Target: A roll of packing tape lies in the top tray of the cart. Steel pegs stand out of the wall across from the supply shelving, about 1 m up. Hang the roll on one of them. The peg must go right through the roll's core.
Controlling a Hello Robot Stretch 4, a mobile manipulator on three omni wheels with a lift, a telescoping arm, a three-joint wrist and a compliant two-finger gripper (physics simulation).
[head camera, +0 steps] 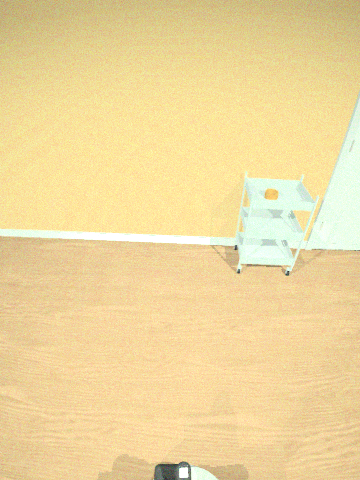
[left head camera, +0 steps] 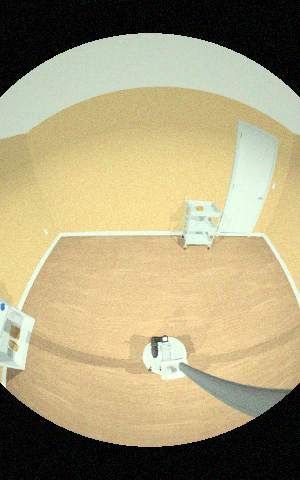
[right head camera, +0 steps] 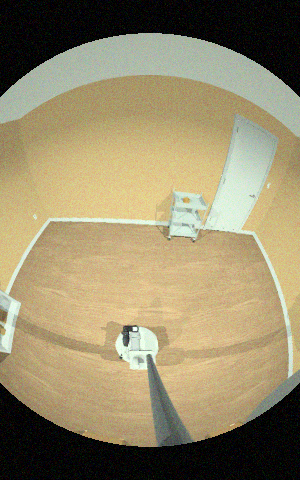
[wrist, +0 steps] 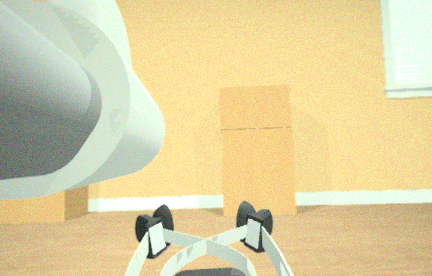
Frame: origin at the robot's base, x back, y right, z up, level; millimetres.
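Seen in the pictures: gripper, fingertip midpoint: (left head camera: 155, 371) (right head camera: 125, 359) (wrist: 204, 218).
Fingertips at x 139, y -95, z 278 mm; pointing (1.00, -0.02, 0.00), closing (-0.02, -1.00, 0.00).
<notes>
Pixels of each thing's middle, then the offset from my fingertips to it. "*": a spot on its surface instead.
- small orange shape, body centre: (head camera: 271, 194) (right head camera: 185, 199) (left head camera: 199, 208) dx -1777, dy +795, dz +382 mm
- white three-tier cart, surface spot: (head camera: 267, 261) (right head camera: 183, 234) (left head camera: 198, 242) * dx -1616, dy +828, dz -142 mm
The roll of packing tape, a small orange shape (head camera: 271, 194) (left head camera: 200, 208) (right head camera: 186, 200), lies in the top tray of the white three-tier cart (head camera: 267, 261) (left head camera: 198, 245) (right head camera: 184, 233). The cart stands against the far wall, right of centre in the head views. My gripper (wrist: 204, 218) is open in the wrist view, its two dark fingertips well apart with floor and wall showing between them. It is far from the cart, beside my base. The steel pegs do not show in these views.
A white door (head camera: 342, 200) (left head camera: 252, 180) (right head camera: 245, 175) is right of the cart. White shelving (left head camera: 27, 345) (right head camera: 15, 320) stands at the left edge. In the wrist view a tall brown box (wrist: 257, 165) stands by a wall, a second box (wrist: 75, 205) at left, and a window (wrist: 412, 45) at upper right.
</notes>
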